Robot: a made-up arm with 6 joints. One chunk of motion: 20 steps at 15 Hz.
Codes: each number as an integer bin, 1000 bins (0 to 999) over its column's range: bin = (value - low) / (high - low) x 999, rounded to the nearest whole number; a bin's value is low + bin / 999 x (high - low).
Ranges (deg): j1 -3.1..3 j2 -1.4..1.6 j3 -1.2..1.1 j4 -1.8..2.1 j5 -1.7..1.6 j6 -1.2..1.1
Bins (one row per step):
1: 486 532 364 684 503 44
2: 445 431 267 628 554 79
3: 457 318 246 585 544 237
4: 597 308 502 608 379 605
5: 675 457 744 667 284 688
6: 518 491 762 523 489 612
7: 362 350 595 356 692 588
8: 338 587 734 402 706 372
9: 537 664 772 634 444 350
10: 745 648 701 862 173 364
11: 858 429 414 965 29 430
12: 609 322 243 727 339 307
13: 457 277 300 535 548 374
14: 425 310 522 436 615 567
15: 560 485 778 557 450 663
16: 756 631 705 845 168 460
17: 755 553 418 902 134 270
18: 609 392 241 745 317 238
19: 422 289 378 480 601 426
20: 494 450 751 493 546 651
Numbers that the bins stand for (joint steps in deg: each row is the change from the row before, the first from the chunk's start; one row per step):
1: -0.132 0.198 -0.362 0.870 -0.038 -1.099
2: -0.383 -0.106 -0.585 0.652 0.130 -1.018
3: -0.310 -0.445 -0.634 0.484 0.097 -0.654
4: 0.545 -0.475 -0.044 0.574 -0.448 0.193
5: 1.022 -0.028 0.513 0.804 -0.762 0.384
6: 0.063 0.074 0.554 0.242 -0.085 0.209
7: -0.890 -0.349 0.170 -0.410 0.586 0.154
8: -1.036 0.363 0.490 -0.231 0.632 -0.344
9: 0.179 0.594 0.577 0.675 -0.233 -0.394
10: 1.449 0.546 0.414 1.565 -1.129 -0.362
11: 2.139 -0.112 -0.247 1.967 -1.604 -0.210
12: 0.619 -0.433 -0.641 1.038 -0.580 -0.493
13: -0.310 -0.568 -0.509 0.289 0.110 -0.339
14: -0.505 -0.469 0.002 -0.098 0.332 0.105
15: 0.319 0.056 0.591 0.374 -0.214 0.326
16: 1.516 0.495 0.423 1.499 -1.145 -0.141
17: 1.510 0.261 -0.238 1.721 -1.257 -0.578
18: 0.619 -0.223 -0.645 1.108 -0.653 -0.652
19: -0.523 -0.532 -0.330 0.074 0.285 -0.219
20: -0.084 -0.049 0.529 0.125 0.104 0.299

